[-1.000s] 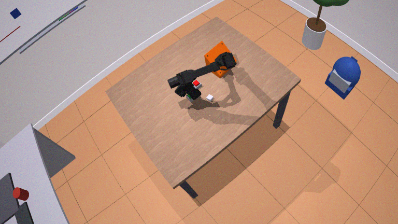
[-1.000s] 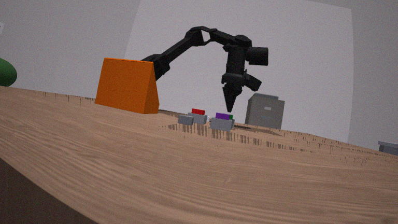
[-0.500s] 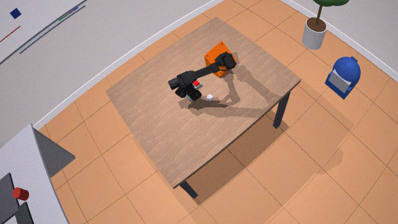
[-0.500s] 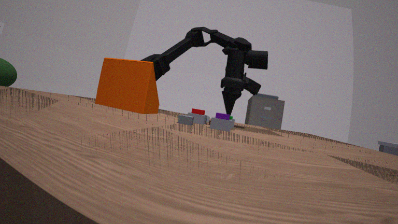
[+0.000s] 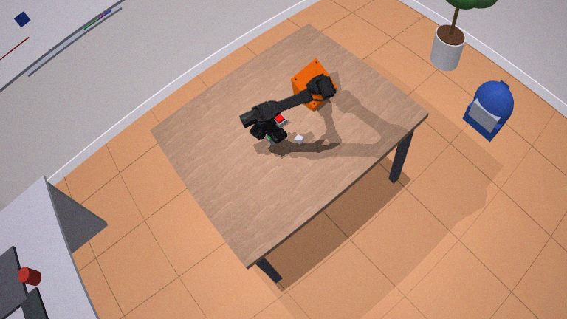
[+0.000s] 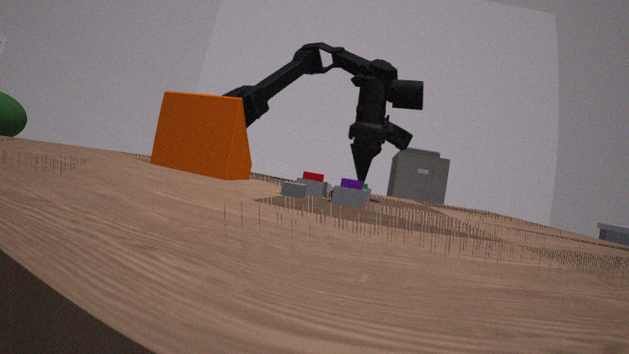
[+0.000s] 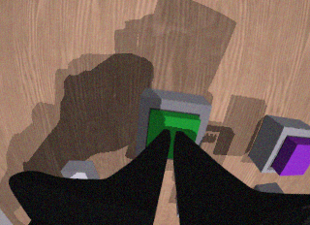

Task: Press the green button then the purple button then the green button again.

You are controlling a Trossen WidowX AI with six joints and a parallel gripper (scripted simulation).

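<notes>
The green button is 1 cm below my gripper tip. From my gripper tip the other things lie so: red button 9 cm behind, 4 cm to the right; then white block 7 cm behind, 10 cm to the left, 2 cm below; then purple button 3 cm behind, 11 cm to the right.
</notes>
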